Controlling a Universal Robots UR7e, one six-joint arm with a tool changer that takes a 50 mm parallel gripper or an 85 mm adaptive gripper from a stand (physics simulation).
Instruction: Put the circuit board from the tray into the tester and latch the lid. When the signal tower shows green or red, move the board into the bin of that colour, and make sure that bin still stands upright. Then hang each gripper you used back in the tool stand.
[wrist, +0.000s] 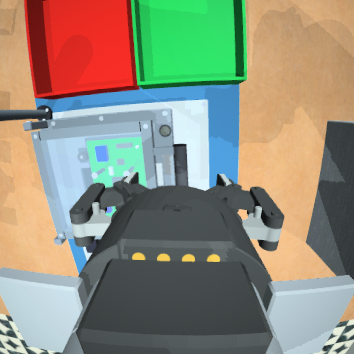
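Places are measured from the arm's base along level axes (x ahead, y left, z up), in metres.
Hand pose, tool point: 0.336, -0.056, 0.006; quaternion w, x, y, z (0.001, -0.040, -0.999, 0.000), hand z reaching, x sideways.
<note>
Each offset is from my tool point to the centre of the thing, as dx, dy, dz. "pt": to the spot under its first point.
The green circuit board (127, 162) lies in the tester {pt +0.018, -0.036, -0.234} (161, 142), left of centre, seen through the clear lid {+0.100, +0.009, -0.197} (65, 165), whose grey frame is down over it. A dark bar-shaped handle {-0.005, +0.009, -0.198} (180, 160) stands at the tester's right side; whether the latch is fastened I cannot tell. My gripper (177, 180) is open, its fingertips wide apart, one over the tester's near part and one to the right of the handle. The gripper body hides the tester's near side. The red bin {+0.124, -0.191, -0.270} (92, 45) and green bin {-0.026, -0.191, -0.270} (187, 42) stand upright side by side at the top. The tray and tool stand cannot be made out.
A black pole {pt +0.207, -0.089, -0.227} (20, 115) reaches in from the left edge beside the lid's far left corner; no lit lamp shows on it. A blue base (225, 130) lies under the tester. A tall dark grey block (337, 190) stands at the right edge.
</note>
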